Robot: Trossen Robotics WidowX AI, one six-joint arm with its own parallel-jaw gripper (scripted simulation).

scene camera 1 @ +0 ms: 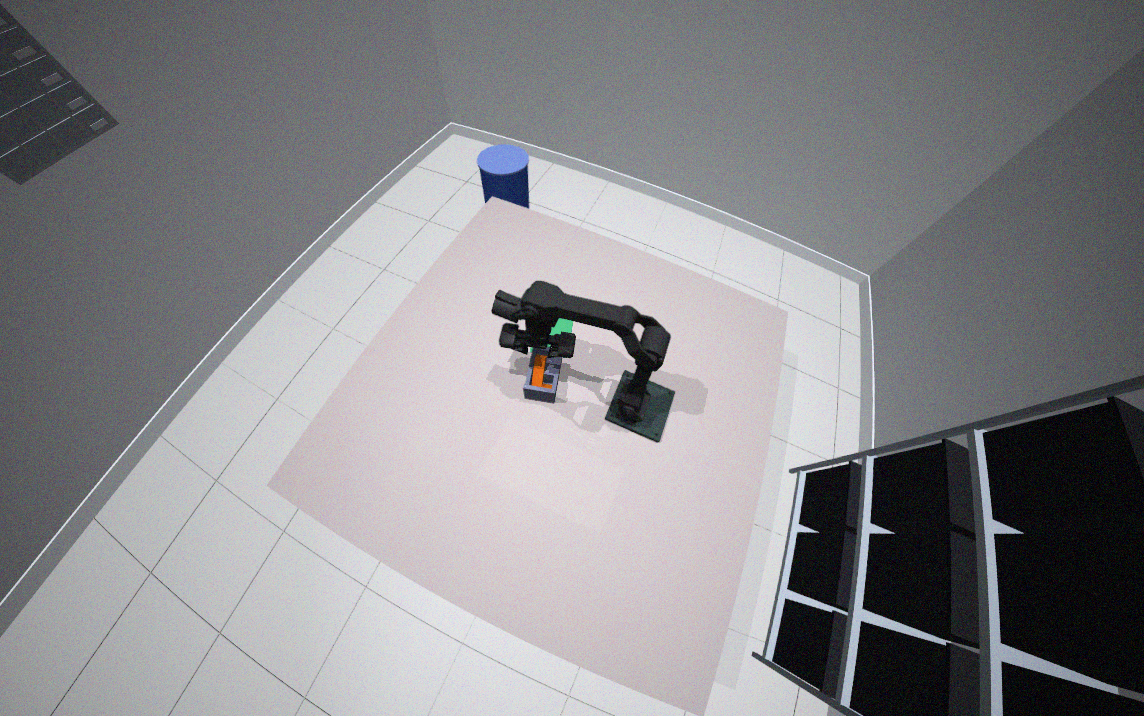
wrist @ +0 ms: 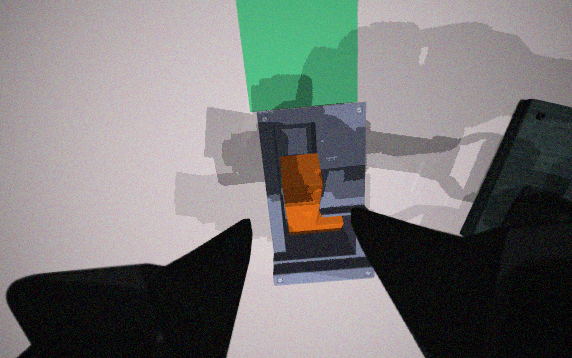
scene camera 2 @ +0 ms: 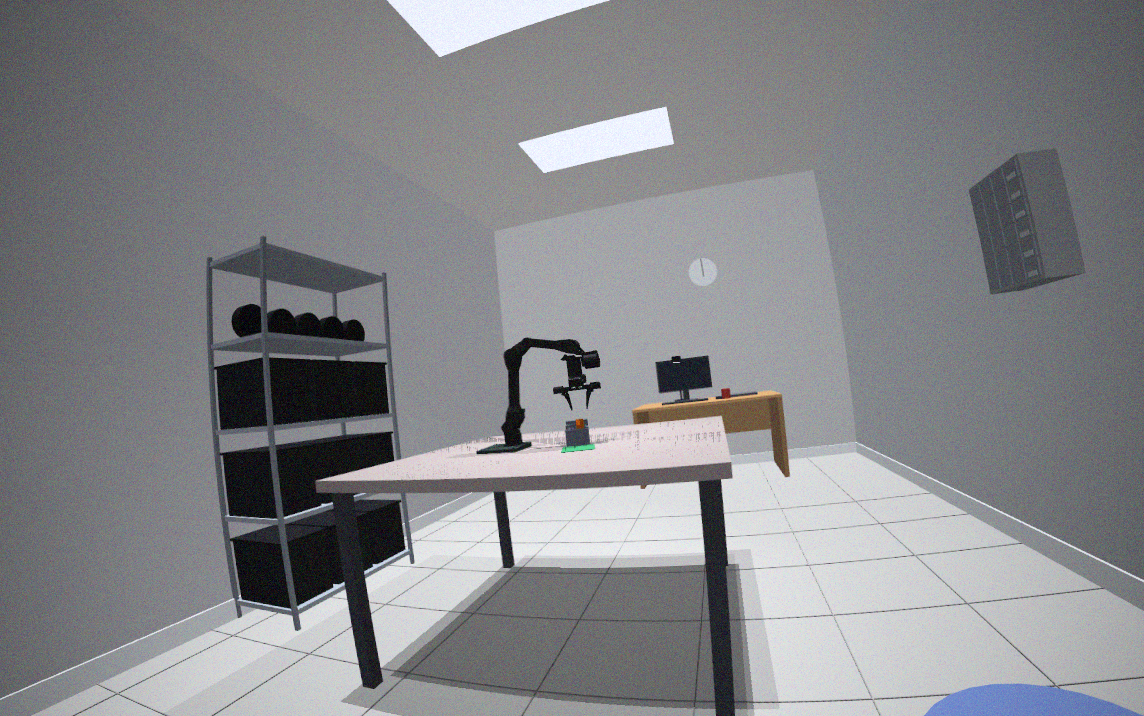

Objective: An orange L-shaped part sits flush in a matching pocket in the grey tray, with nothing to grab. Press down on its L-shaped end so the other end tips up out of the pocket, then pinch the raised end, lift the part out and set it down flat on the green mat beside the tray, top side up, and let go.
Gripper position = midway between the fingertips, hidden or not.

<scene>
The gripper (scene camera 1: 537, 354) is open, holding nothing. Also in view: an orange L-shaped part (wrist: 302, 183) and a green mat (wrist: 291, 61).
The gripper is seen too in the wrist view (wrist: 301, 221).
</scene>
